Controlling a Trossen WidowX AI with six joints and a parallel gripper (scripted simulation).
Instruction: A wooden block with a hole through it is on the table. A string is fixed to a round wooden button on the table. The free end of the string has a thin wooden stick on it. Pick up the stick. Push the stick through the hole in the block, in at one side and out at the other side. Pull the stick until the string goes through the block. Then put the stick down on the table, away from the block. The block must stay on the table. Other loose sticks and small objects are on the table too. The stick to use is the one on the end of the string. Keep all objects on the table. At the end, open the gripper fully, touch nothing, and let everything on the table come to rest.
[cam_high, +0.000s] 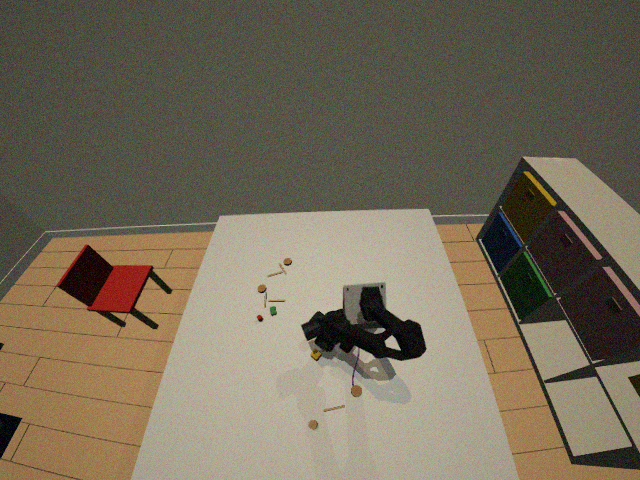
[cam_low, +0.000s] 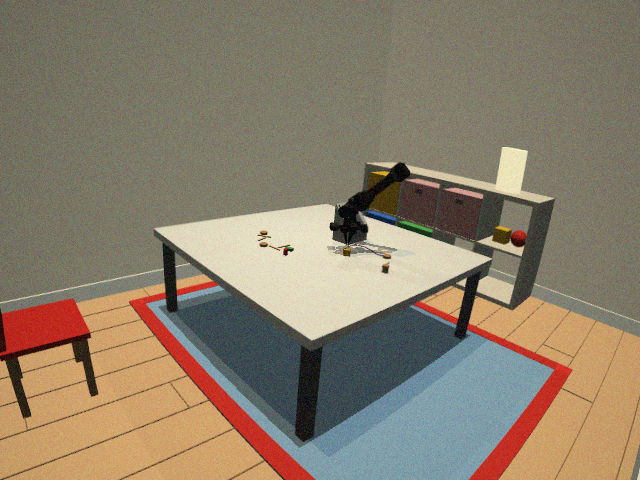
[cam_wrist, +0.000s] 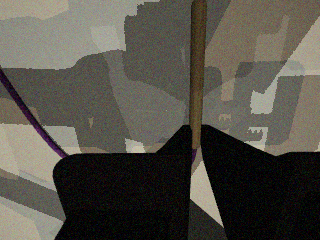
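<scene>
My gripper tip is 70 mm short of the yellow-brown wooden block, 60 mm to the right of it and 10 mm above it. The rest, counted from my gripper tip: wooden cylinder (300 mm to the left, 80 mm ahead, 10 mm below); round wooden button (190 mm to the left, 80 mm behind, 20 mm below); green cube (260 mm ahead, 140 mm to the right, 20 mm below).
</scene>
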